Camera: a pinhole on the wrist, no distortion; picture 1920 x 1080 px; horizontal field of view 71.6 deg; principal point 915.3 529.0 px. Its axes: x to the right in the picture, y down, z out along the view. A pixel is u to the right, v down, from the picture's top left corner.
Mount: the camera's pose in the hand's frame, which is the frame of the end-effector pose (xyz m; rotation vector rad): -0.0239 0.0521 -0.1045 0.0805 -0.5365 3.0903
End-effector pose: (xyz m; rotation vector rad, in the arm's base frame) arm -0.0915 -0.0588 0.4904 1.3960 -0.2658 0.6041
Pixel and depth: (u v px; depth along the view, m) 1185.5 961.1 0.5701
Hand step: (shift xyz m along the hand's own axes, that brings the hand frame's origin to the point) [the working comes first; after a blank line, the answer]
In the camera's frame: 0.1157 0.1851 0.5701

-0.1134 -0.3148 0.3751
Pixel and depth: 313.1 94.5 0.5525
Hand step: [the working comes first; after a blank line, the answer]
In the camera's frame: -0.2500 -0.1804 0.5525

0.2556 0.0369 0.4629
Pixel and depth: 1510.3 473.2 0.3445
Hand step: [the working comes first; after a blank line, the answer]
In the camera's frame: 0.1540 -0.0144 0.3445

-0.1603 -0.0511 0.2322
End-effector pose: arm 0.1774 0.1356 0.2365 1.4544 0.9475 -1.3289
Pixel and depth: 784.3 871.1 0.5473
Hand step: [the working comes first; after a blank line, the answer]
In the camera's frame: -0.0539 0.1407 0.5473

0.0554 -0.2645 0.3600
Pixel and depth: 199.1 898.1 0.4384
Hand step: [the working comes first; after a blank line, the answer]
In the camera's frame: -0.2359 0.1216 0.4384

0.2320 -0.2089 0.2547
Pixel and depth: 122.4 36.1 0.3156
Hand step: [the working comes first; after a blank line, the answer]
In the camera's frame: -0.1880 -0.1169 0.3156

0.1811 0.0567 0.2220
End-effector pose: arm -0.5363 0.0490 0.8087 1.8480 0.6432 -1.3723
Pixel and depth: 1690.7 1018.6 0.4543
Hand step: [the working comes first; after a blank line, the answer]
In the camera's frame: 0.2646 0.1671 0.4543

-0.2677 -0.2596 0.2799
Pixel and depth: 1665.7 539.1 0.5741
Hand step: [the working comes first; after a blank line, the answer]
In the camera's frame: 0.3237 0.0044 0.5741

-0.3186 -0.1470 0.4504
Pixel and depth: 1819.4 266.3 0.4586
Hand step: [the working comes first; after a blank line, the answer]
In the camera's frame: 0.3115 -0.0905 0.4586

-0.3110 -0.0187 0.3731
